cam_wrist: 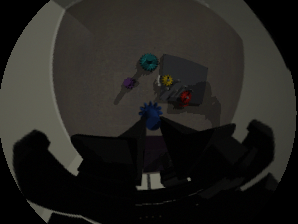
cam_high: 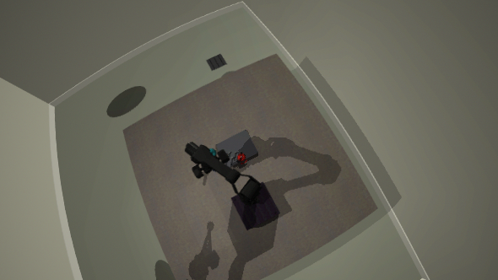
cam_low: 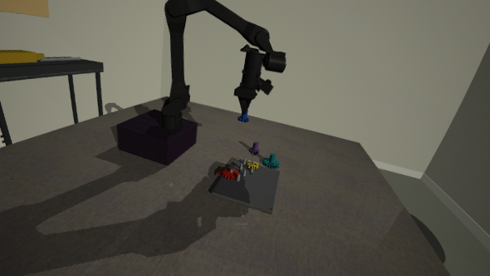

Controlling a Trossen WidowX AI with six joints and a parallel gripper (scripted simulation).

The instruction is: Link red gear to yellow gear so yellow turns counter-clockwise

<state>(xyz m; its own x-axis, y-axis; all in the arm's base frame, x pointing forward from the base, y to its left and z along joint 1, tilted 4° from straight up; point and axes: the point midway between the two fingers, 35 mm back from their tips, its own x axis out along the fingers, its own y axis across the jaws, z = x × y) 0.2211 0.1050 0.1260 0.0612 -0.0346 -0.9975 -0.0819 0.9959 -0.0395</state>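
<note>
My gripper tip is 20 mm short of the red gear, 150 mm to the left of it and 150 mm above it. Also, from my gripper tip: yellow gear: 70 mm ahead, 70 mm to the right, 150 mm below; then purple gear: 50 mm ahead, 70 mm to the left, 150 mm below; then blue gear: 10 mm below.
</note>
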